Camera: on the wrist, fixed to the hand. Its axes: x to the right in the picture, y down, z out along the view.
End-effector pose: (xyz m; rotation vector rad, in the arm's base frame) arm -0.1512 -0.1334 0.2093 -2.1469 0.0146 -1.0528
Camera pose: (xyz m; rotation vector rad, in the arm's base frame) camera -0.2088 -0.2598 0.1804 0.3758 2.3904 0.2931
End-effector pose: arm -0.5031 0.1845 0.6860 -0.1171 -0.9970 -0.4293
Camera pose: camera -0.3916 0.2449 0.6224 -1.1112 0.8848 2.0850
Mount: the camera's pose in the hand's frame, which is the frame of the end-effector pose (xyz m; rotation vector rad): -0.0188 0.0935 -0.1050 0.1125 -0.9229 -2.9264
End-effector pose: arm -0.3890 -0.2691 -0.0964 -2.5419 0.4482 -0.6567
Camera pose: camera -0.4772 -0.3772 -0.0705 0.7293 2.7708 -0.1113
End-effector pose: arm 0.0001 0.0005 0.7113 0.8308 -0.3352 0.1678
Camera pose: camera -0.0195 0.1408 0.7038 0.6889 0.3346 -2.9523
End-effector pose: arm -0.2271 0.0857 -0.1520 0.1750 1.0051 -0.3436
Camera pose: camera -0.2860 0.2081 -0.1927 -1.4642 -0.5212 -2.6948
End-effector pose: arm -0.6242 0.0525 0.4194 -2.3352 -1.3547 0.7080
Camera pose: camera -0.5059 -0.0141 0.4603 1.4736 -2.4539 0.3129
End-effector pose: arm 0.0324 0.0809 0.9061 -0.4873 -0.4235 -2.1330
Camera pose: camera 0.0999 -0.0068 0.8174 0.1823 0.7526 0.8123
